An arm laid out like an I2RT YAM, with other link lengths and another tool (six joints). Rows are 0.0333 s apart.
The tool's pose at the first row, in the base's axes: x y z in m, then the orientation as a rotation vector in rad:
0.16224 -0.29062 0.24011 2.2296 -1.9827 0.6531
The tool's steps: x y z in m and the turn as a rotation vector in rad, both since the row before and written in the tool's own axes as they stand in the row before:
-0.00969 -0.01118 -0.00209 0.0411 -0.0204 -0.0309
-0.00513 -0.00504 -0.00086 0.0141 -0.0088 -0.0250
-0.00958 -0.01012 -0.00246 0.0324 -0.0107 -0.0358
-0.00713 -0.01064 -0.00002 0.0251 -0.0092 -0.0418
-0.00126 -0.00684 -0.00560 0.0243 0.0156 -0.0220
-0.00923 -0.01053 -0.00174 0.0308 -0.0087 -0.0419
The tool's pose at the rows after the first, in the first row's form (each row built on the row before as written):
0.17184 -0.27919 0.24082 2.2946 -1.9574 0.6764
0.17585 -0.27316 0.24097 2.3300 -1.9304 0.6813
0.18341 -0.26127 0.24225 2.3858 -1.8911 0.7039
0.19209 -0.25186 0.24251 2.4400 -1.8409 0.7194
0.19607 -0.24706 0.24890 -2.4530 1.8041 -0.7603
0.20282 -0.23471 0.24992 -2.4783 1.7300 -0.7726

